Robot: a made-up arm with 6 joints.
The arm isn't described. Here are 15 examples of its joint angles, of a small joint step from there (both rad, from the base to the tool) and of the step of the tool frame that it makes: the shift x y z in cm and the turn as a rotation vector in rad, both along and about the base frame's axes.
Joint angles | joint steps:
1: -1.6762 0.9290 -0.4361 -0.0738 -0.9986 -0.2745 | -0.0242 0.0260 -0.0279 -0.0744 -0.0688 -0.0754
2: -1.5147 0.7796 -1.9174 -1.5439 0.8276 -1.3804 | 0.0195 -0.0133 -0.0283 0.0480 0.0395 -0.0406
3: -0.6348 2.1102 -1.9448 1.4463 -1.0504 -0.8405 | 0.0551 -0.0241 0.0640 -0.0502 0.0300 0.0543
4: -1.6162 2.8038 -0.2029 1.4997 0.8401 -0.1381 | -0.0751 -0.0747 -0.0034 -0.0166 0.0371 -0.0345
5: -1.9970 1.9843 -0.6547 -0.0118 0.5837 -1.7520 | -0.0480 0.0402 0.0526 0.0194 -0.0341 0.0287
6: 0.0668 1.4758 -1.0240 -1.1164 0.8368 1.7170 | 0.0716 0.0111 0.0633 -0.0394 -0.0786 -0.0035
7: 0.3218 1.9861 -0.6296 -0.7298 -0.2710 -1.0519 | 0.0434 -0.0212 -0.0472 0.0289 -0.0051 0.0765
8: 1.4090 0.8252 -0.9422 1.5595 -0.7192 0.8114 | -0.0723 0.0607 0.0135 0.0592 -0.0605 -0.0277
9: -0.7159 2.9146 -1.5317 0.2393 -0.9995 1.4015 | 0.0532 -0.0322 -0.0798 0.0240 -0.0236 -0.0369
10: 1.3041 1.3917 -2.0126 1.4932 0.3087 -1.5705 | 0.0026 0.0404 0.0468 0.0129 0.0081 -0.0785
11: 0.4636 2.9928 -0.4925 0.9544 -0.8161 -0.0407 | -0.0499 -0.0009 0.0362 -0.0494 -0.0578 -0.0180
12: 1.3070 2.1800 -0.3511 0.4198 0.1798 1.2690 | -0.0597 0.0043 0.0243 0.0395 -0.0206 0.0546
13: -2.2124 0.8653 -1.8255 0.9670 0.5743 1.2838 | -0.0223 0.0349 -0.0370 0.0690 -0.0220 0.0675
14: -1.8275 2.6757 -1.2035 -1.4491 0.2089 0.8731 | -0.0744 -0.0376 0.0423 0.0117 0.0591 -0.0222
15: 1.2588 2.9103 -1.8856 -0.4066 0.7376 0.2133 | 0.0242 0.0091 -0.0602 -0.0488 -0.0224 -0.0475
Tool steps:
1: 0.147 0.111 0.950 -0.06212 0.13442 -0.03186
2: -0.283 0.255 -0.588 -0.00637 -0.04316 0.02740
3: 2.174 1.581 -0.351 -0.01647 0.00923 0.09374
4: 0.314 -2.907 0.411 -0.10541 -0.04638 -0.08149
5: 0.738 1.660 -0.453 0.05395 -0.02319 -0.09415
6: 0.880 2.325 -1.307 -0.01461 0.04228 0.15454
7: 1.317 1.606 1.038 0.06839 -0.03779 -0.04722
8: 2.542 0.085 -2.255 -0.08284 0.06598 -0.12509
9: 2.756 -0.214 3.264 -0.10612 -0.07721 0.03719
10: 0.514 2.271 -1.979 -0.07577 -0.03608 -0.02780
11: -0.180 -0.281 0.413 0.00507 0.01508 0.03133
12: 0.233 -0.069 -0.044 -0.02312 -0.02854 -0.14826
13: -0.177 0.175 0.915 -0.04514 -0.08607 0.06802
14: -1.852 1.649 0.798 0.03371 0.05123 -0.07524
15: 0.763 1.805 0.251 0.04928 -0.03779 0.11415
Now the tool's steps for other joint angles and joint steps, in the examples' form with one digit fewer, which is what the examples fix.
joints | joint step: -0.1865 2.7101 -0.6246 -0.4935 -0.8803 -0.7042 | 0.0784 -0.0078 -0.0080 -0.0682 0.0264 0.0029
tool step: -0.56 1.16 0.09 0.0176 0.0056 0.1436
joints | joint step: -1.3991 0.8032 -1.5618 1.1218 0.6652 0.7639 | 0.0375 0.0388 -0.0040 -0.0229 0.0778 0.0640
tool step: 1.17 -0.33 -1.53 0.1007 0.0401 0.0912
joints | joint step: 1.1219 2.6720 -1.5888 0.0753 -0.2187 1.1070 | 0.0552 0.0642 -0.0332 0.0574 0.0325 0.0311
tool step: -2.15 -0.24 -1.73 -0.0348 0.0756 -0.0142
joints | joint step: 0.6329 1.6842 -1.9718 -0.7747 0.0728 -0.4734 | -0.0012 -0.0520 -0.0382 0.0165 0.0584 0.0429
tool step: -0.92 -1.33 2.20 0.0882 0.0012 -0.0169
